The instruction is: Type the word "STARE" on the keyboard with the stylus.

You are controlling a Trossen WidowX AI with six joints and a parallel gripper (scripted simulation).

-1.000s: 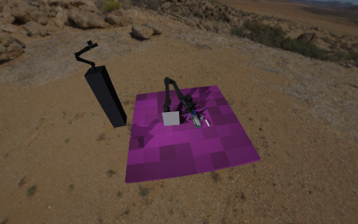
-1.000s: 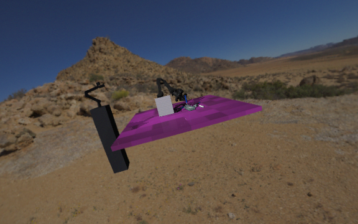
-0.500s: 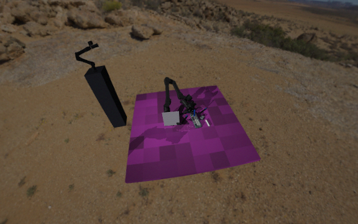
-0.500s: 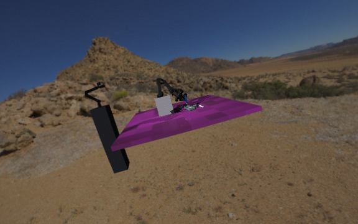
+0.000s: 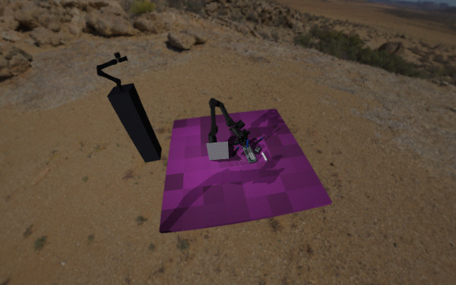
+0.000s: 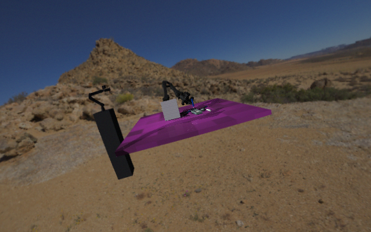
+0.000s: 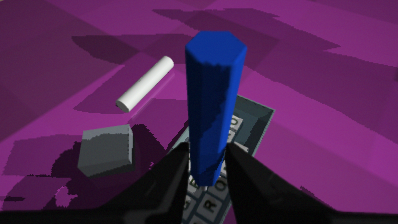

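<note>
The grey block lies 110 mm ahead of my gripper tip, 100 mm below it and 10 mm to the left of it. Round my gripper tip: white cylinder 140 mm ahead, 100 mm below, 90 mm to the right; then blue hexagonal stylus 20 mm below.
</note>
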